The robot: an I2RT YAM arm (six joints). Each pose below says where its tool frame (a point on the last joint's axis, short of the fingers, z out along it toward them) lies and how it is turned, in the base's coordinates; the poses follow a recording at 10 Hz.
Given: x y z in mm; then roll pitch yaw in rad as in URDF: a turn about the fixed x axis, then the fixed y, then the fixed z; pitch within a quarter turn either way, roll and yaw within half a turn.
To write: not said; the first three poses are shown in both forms.
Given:
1: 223 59 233 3.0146 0.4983 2.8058
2: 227 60 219 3.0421 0.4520 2.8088
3: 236 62 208 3.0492 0.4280 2.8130
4: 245 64 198 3.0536 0.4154 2.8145
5: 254 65 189 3.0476 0.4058 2.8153
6: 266 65 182 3.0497 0.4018 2.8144
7: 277 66 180 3.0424 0.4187 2.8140
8: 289 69 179 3.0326 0.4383 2.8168
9: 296 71 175 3.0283 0.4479 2.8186
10: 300 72 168 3.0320 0.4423 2.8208
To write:
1: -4.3 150.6 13.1 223 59 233
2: -6.2 153.5 11.6 227 60 219
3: -6.2 154.9 11.4 236 62 208
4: -6.4 155.7 11.3 245 64 198
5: -5.3 156.2 12.3 254 65 189
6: -5.5 156.4 12.2 266 65 182
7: -5.0 155.4 12.5 277 66 180
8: -4.2 154.2 13.1 289 69 179
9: -3.8 153.6 13.2 296 71 175
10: -4.0 153.9 13.0 300 72 168
